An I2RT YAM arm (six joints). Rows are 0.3 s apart.
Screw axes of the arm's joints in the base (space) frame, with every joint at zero. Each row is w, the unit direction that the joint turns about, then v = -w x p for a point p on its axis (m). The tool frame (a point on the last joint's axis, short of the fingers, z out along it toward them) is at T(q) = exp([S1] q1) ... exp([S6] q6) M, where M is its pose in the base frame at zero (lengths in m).
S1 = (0, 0, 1, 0, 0, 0)
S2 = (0, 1, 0, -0.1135, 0, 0.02)
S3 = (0, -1, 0, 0.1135, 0, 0.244)
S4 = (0, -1, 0, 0.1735, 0, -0.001)
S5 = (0, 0, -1, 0, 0.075, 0)
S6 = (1, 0, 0, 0, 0.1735, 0)
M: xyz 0.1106 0 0.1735 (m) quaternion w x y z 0.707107 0 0.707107 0
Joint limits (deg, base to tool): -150..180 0..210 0..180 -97..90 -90..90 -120..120
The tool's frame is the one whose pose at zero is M.
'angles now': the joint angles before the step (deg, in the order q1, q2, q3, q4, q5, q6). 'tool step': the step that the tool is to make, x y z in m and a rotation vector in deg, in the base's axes. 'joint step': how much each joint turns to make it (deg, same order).
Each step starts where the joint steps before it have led.
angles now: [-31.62, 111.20, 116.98, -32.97, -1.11, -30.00]
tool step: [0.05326, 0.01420, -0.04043, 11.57, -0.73, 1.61]
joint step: [4.49, 9.58, 6.36, -1.39, -2.65, 10.50]
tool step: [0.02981, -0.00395, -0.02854, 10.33, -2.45, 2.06]
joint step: [0.65, 7.51, 5.91, 0.13, -6.75, 8.00]
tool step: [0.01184, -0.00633, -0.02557, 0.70, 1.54, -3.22]
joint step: [0.14, 3.26, 0.10, 1.77, 2.82, 1.86]
